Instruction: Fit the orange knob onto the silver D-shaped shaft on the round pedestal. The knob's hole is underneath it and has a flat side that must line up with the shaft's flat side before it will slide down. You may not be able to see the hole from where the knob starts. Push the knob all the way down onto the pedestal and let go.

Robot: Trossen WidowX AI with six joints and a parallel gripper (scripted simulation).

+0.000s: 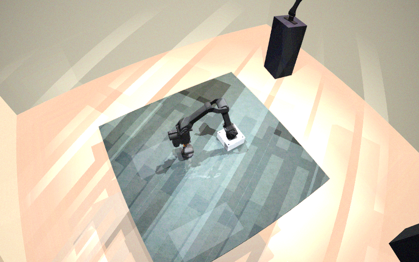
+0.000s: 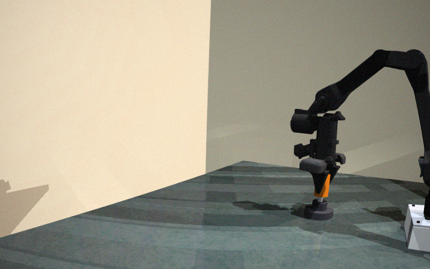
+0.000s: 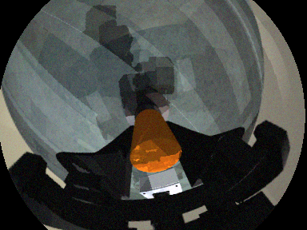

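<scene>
Right now my gripper tip is 3 cm below the orange knob. Round my gripper tip: dark round pedestal: 4 cm below.
</scene>
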